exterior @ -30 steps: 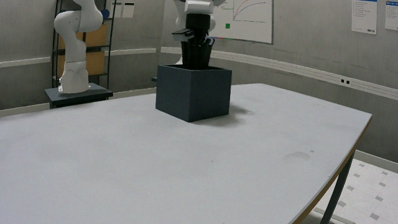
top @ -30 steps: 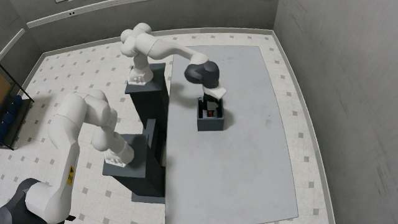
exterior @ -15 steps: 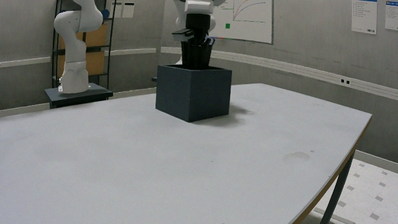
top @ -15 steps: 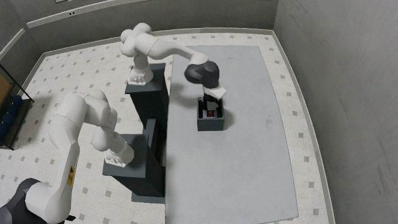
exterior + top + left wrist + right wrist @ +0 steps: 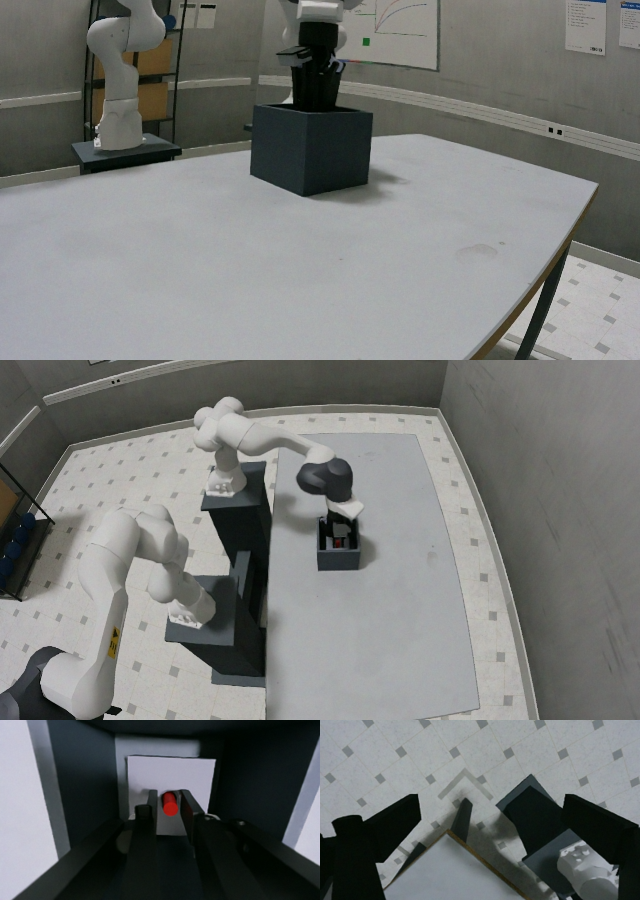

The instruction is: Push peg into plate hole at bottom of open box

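The red peg is 50 mm below my left hand. Round my left hand: pale plate (50 mm below).
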